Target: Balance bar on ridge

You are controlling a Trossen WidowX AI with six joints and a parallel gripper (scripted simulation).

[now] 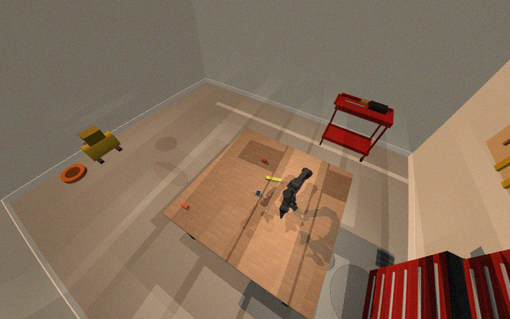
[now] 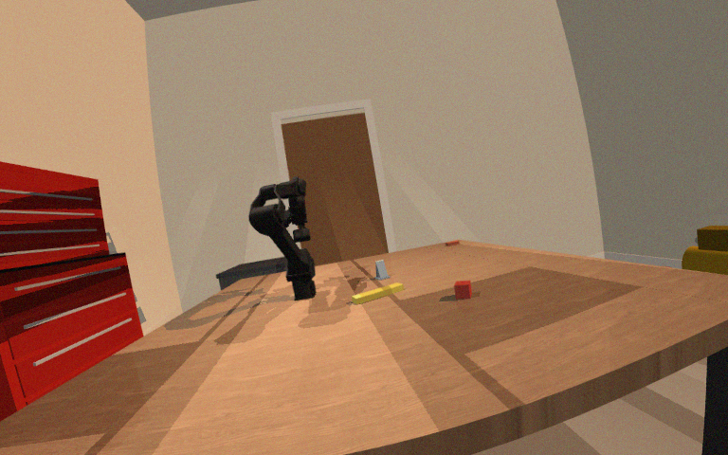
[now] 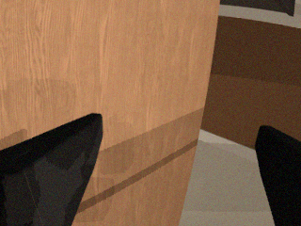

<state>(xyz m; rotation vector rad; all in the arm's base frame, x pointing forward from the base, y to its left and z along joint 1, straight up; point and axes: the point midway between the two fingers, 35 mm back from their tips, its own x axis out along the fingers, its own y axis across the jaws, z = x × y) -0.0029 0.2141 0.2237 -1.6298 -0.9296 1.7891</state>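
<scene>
Right now my gripper tip is 39 cm to the left of the yellow bar, 23 cm short of it and 19 cm above it. From my gripper tip the other things lie so: flat orange-red block 75 cm ahead, 26 cm to the left, 19 cm below; then red cube 54 cm to the right, 41 cm ahead, 19 cm below.
</scene>
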